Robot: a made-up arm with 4 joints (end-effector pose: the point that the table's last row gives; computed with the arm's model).
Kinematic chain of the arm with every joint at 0, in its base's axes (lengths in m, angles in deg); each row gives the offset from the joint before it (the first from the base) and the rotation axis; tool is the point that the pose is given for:
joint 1: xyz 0 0 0.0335 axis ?
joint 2: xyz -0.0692 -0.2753 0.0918 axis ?
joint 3: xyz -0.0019 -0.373 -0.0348 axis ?
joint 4: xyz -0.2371 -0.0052 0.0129 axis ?
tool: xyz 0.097 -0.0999 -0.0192
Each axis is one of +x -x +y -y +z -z.
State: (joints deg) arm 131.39 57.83 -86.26 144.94
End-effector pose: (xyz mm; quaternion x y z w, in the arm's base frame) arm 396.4 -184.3 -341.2 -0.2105 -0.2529 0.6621 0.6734
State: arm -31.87 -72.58 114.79 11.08
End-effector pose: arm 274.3 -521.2 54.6 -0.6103 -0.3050 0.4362 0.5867
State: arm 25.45 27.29 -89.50 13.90
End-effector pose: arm -304.4 -513.3 -164.9 0.7006 -0.2347 0.0726 0.6699
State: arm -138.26 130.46 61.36 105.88
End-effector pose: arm 267.3 258.3 120.3 0.4230 -0.0594 0.6903 0.5839
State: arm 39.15 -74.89 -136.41 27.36
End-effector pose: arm 98.2 -500.0 139.1 0.4927 0.5313 0.5930 0.3512
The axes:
joint 1: -y
joint 2: -z
joint 3: -x
joint 4: +y

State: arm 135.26 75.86 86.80 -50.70
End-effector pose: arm 169.3 -191.6 -368.2 -0.1005 -0.5943 -0.6950 0.3920
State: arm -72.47 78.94 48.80 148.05
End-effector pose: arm -59.8 -38.0 626.2 -0.1027 -0.5686 0.6529 0.4898
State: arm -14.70 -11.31 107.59 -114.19
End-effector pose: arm -238.2 -559.0 224.4 -0.2939 -0.5000 0.7495 0.3192
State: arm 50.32 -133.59 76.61 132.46
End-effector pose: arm 186.0 -201.5 490.5 -0.7151 -0.2264 -0.2617 0.6074
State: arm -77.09 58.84 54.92 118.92
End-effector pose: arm -38.9 -267.1 681.8 0.2196 -0.7338 0.5505 0.3319
